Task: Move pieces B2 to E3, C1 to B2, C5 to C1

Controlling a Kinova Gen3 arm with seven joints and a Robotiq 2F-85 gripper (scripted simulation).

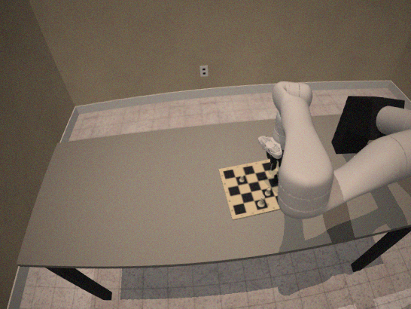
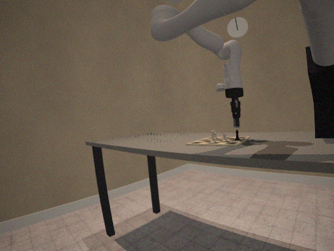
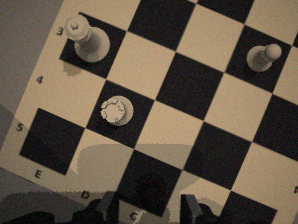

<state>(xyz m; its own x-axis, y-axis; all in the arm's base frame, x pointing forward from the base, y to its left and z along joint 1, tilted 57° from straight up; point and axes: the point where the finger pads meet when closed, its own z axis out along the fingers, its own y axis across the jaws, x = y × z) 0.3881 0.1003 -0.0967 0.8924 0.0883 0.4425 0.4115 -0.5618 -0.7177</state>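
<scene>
Now: the black piece 50 mm below my hand. The rest, counted from my hand: chessboard 80 mm ahead, 70 mm below, 10 mm to the left.
</scene>
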